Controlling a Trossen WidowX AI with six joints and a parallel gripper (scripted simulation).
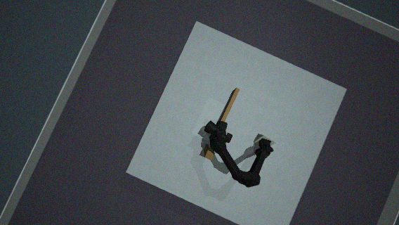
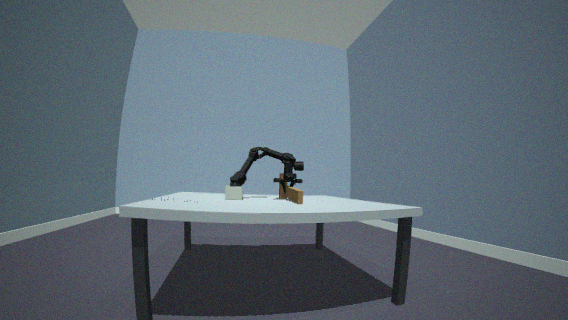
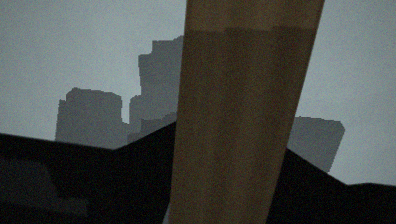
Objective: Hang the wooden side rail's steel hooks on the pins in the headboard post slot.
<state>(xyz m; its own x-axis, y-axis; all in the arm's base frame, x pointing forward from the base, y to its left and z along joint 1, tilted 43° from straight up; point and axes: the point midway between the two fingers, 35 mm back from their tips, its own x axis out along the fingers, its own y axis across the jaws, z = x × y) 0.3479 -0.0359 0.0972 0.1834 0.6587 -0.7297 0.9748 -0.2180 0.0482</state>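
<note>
Right now the headboard post is 14 cm to the left of my gripper tip, 5 cm above it and 2 cm ahead of it.
</note>
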